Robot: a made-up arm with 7 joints.
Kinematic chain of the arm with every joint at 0, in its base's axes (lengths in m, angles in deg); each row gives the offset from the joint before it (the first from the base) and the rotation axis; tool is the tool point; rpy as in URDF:
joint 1: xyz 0 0 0.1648 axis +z
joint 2: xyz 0 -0.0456 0.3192 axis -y
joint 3: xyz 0 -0.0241 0.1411 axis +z
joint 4: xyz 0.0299 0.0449 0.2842 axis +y
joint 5: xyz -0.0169 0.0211 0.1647 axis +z
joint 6: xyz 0 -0.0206 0.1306 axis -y
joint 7: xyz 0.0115 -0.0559 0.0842 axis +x
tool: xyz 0 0 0 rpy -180 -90 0
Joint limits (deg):
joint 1: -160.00..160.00
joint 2: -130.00..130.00
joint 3: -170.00..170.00
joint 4: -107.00..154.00
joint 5: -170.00..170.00
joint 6: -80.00..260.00
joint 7: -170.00..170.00
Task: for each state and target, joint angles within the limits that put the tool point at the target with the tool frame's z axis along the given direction. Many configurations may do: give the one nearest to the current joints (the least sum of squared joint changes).
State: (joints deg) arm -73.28 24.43 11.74 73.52 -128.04 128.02 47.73
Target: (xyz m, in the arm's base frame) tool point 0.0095 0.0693 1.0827 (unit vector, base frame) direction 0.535 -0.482 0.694
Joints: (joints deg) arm -39.55 37.20 -8.55 73.46 -145.15 101.81 47.73
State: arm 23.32 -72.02 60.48 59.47 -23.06 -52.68 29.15
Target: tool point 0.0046 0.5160 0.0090 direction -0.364 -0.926 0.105
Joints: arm 67.21 -118.87 58.87 53.54 -22.08 -23.71 29.15
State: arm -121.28 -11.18 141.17 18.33 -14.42 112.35 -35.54
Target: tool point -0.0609 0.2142 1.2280 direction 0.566 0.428 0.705
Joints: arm -80.72 10.55 119.56 29.00 -35.17 76.07 -35.54
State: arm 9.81 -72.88 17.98 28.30 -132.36 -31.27 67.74
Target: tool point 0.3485 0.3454 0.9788 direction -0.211 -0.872 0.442
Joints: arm 23.74 -24.99 32.31 72.12 -152.29 -59.00 67.74
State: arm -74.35 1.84 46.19 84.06 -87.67 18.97 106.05
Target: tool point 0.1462 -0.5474 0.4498 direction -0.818 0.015 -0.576
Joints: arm -89.07 -51.63 23.69 105.53 -69.38 9.67 106.05
